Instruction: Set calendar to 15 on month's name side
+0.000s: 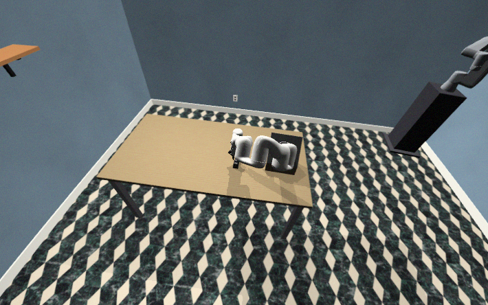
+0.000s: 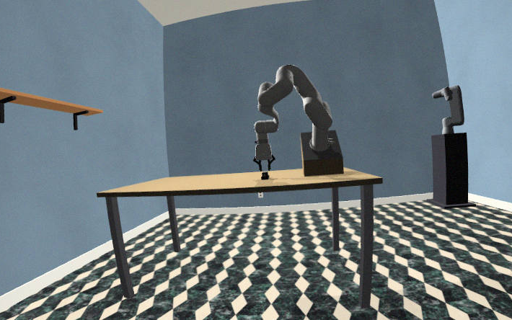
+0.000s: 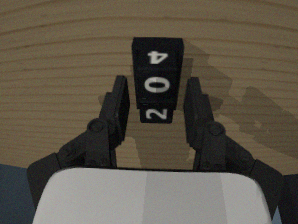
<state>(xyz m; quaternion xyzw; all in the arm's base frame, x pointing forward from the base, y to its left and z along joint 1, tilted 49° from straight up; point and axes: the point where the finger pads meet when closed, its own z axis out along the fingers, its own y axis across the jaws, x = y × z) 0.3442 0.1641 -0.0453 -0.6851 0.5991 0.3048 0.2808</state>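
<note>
Now: hand 4 cm above the black digit cube. Also, from my hand: black cube 3 cm to the left, 4 cm below.
</note>
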